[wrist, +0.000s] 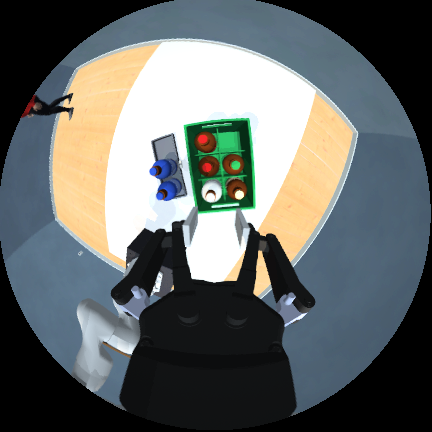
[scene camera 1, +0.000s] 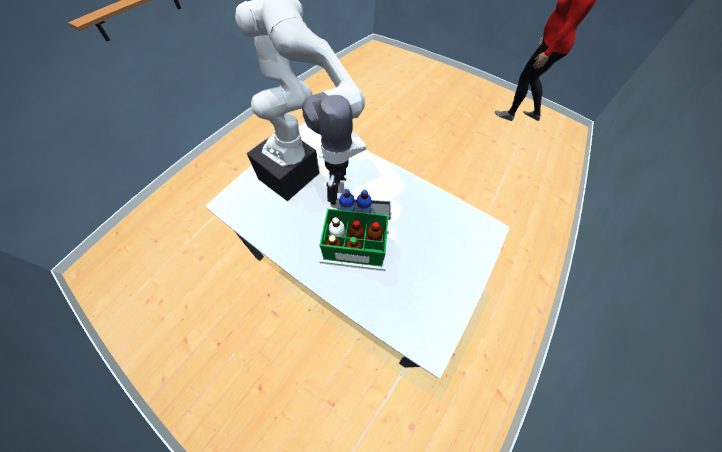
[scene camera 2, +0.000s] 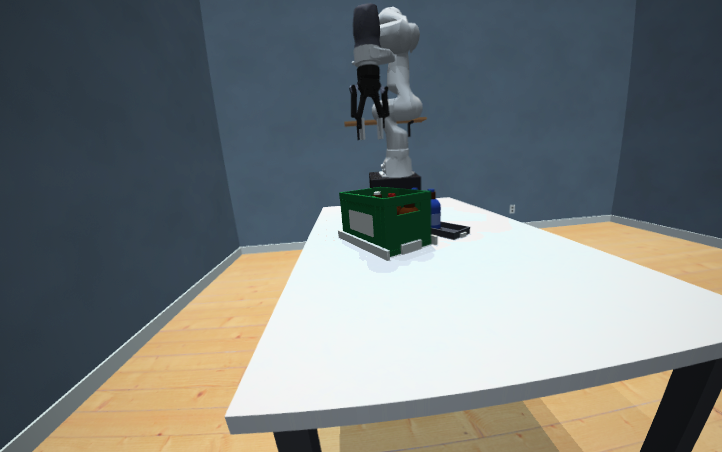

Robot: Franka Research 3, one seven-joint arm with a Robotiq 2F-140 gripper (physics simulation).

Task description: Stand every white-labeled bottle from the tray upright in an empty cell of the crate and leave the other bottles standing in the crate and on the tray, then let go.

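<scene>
The green crate [scene camera 1: 352, 252] [scene camera 2: 362, 218] [wrist: 252, 170] has six cells. A white bottle [scene camera 1: 336, 228] [wrist: 211, 191] stands upright in a corner cell. Two red-capped brown bottles [scene camera 1: 356, 229] [wrist: 205, 142], a green-capped brown bottle [scene camera 1: 353, 243] [wrist: 233, 164] and a cream-capped brown bottle [scene camera 1: 333, 241] [wrist: 236, 189] stand in other cells. One corner cell is empty. Two blue bottles [scene camera 1: 364, 200] [scene camera 2: 435, 213] [wrist: 167, 190] stand on the dark tray [scene camera 1: 391, 209] [scene camera 2: 452, 235] [wrist: 164, 146]. My gripper [scene camera 2: 370, 135] [wrist: 216, 215] is open with nothing between its fingers, high above the table, clear of the crate.
The crate stands on the white table [scene camera 1: 426, 298] [scene camera 2: 452, 319] [wrist: 200, 80] between low grey rails [scene camera 1: 351, 264] [scene camera 2: 363, 245]. The tray is right beside the crate. A person in a red top [scene camera 1: 565, 29] [wrist: 30, 106] stands on the floor beyond the table.
</scene>
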